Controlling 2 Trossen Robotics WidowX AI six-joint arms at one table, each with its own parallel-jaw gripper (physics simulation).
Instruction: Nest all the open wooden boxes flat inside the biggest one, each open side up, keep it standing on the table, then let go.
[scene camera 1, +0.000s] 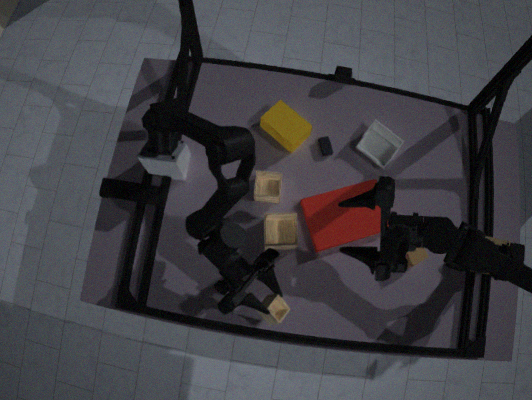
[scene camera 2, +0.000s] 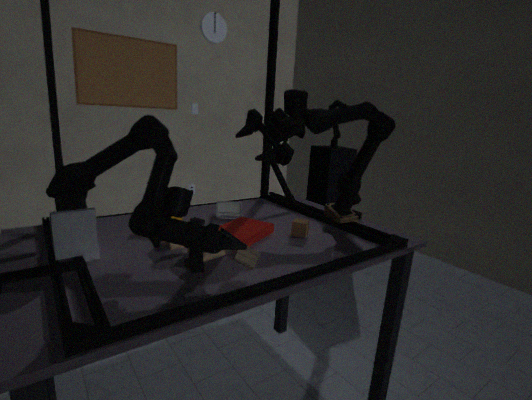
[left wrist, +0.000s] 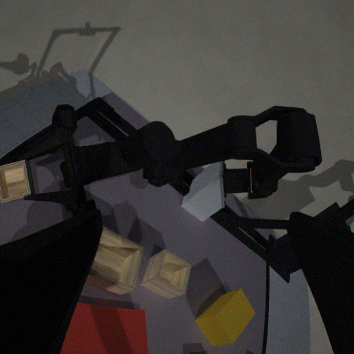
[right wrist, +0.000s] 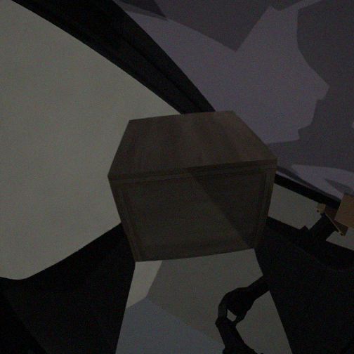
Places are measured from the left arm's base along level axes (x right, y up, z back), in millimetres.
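Where they show: left gripper, fingertip midpoint: (scene camera 1: 339, 227) (scene camera 2: 245, 147); right gripper, fingertip midpoint: (scene camera 1: 275, 305) (scene camera 2: 245, 247); left arm's base at its link origin: (scene camera 2: 341, 209); right arm's base at its link origin: (scene camera 1: 162, 148) (scene camera 2: 72, 217).
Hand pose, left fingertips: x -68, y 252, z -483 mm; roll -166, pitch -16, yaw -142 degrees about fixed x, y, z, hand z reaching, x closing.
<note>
Each offset is from my left fingertips to the top centre of the thing.
The biggest open wooden box {dx +25, dy -245, dz -102 mm} (scene camera 1: 280, 231) (left wrist: 117, 260) stands open side up on the table beside the red block. A smaller open wooden box {dx +132, dy -256, dz -156 mm} (scene camera 1: 268, 187) (left wrist: 166, 273) stands apart from it, open side up. My right gripper (scene camera 1: 275, 303) (left wrist: 19, 179) is shut on the smallest wooden box {dx -168, dy -205, dz -80 mm} (scene camera 1: 279, 309) (scene camera 2: 247, 257) (left wrist: 15, 181) (right wrist: 192, 215), near the table's lower edge in scene camera 1. That box looks tilted; its opening shows in the left wrist view. My left gripper (scene camera 1: 340, 226) (scene camera 2: 247, 147) is open and empty, high above the red block. My right arm partly hides the boxes in scene camera 2.
The red block {dx +106, dy -278, dz +58 mm} (scene camera 1: 330, 220) (scene camera 2: 247, 230) lies beside the biggest box. A yellow block {dx +308, dy -251, dz -144 mm} (scene camera 1: 285, 126) (left wrist: 226, 317), a small dark block {dx +284, dy -291, dz -29 mm} (scene camera 1: 325, 145), a pale grey open box {dx +316, dy -257, dz +116 mm} (scene camera 1: 381, 143) (scene camera 2: 228, 210) and a tan cube {dx +36, dy -258, dz +253 mm} (scene camera 1: 416, 256) (scene camera 2: 300, 228) are also on the table.
</note>
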